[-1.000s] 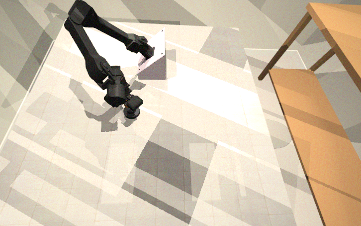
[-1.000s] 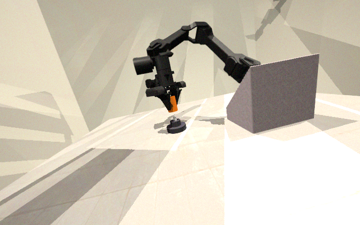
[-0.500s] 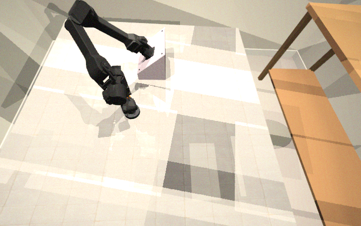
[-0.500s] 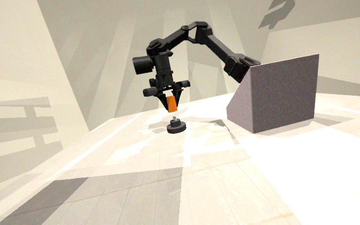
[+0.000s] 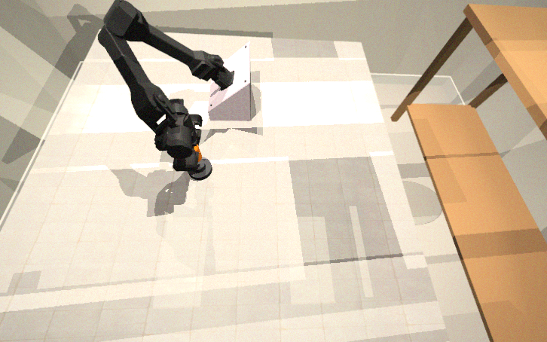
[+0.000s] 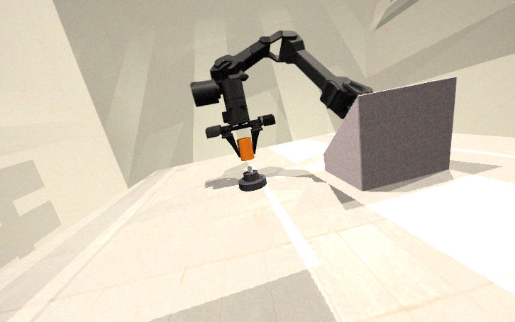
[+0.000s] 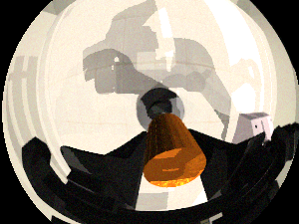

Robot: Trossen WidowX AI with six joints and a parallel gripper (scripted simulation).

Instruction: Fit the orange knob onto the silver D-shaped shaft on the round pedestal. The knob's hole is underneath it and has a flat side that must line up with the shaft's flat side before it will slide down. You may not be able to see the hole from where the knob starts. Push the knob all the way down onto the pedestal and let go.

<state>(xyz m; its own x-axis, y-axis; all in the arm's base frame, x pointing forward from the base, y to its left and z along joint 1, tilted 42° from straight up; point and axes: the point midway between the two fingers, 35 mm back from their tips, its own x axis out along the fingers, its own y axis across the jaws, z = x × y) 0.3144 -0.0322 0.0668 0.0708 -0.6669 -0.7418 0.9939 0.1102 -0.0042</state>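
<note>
My gripper tip is 3 cm below the orange knob. Also, from my gripper tip: black round pedestal (6 cm below).
</note>
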